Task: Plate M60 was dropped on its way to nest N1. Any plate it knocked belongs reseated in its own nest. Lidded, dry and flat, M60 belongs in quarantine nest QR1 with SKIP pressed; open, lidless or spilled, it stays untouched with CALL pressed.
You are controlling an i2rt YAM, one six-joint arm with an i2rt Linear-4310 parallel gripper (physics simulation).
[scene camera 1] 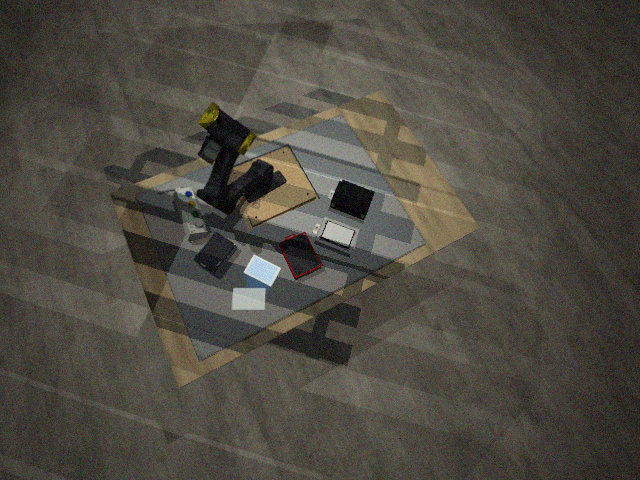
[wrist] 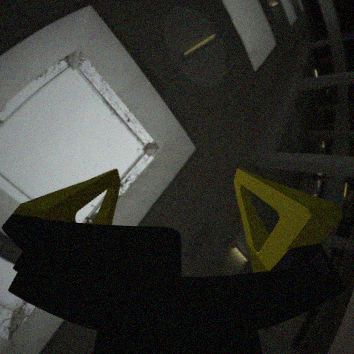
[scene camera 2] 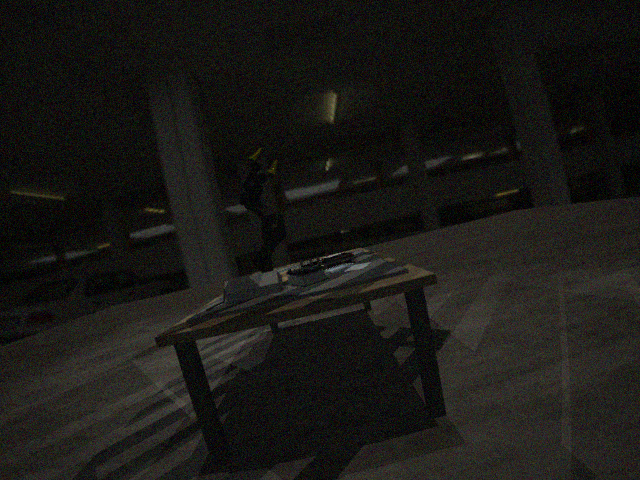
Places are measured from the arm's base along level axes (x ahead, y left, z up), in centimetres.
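Where they show: gripper, fingertip midpoint: (scene camera 1: 233,130) (wrist: 176,174) (scene camera 2: 269,154); arm's base at its link origin: (scene camera 1: 264,187).
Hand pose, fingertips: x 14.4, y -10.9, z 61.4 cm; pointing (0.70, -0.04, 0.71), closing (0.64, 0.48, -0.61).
Note:
Each offset is from my fingertips to the centre of the thing. "spot": to the spot under its first point. Level surfaces: height alone.
My gripper (scene camera 1: 229,129) (scene camera 2: 264,159) (wrist: 176,174) is open and empty, raised high above the table and pointing up. In scene camera 1, a pale blue-white plate-like piece {dx +18.3, dy -10.0, dz -60.8 cm} (scene camera 1: 262,269) lies near a pale flat rectangle {spot: dx +25.1, dy -20.5, dz -60.7 cm} (scene camera 1: 248,298), with a blue patch {spot: dx +21.2, dy -14.6, dz -61.4 cm} (scene camera 1: 256,282) between them. A white-topped plate {dx +23.2, dy +24.6, dz -58.5 cm} (scene camera 1: 338,233) sits in a grey nest. A black block {dx +13.2, dy +39.6, dz -58.3 cm} (scene camera 1: 352,198) is beyond it. A red-edged dark nest {dx +22.0, dy +6.2, dz -59.2 cm} (scene camera 1: 300,254) and a dark grey block or nest {spot: dx +4.0, dy -21.9, dz -56.0 cm} (scene camera 1: 216,254) stand nearby. The button box {dx -18.4, dy -22.6, dz -57.3 cm} (scene camera 1: 193,224) has blue, yellow and green buttons. Labels, including M60, are unreadable; lid and spill details are unclear.
The arm's base stands on a wooden board (scene camera 1: 297,180) on the grey mat {dz -61.5 cm} (scene camera 1: 206,330). The table's wooden edge (scene camera 1: 439,196) (scene camera 2: 227,328) surrounds the mat. Hard shadows cross the table. The wrist view shows a ceiling skylight (wrist: 70,130).

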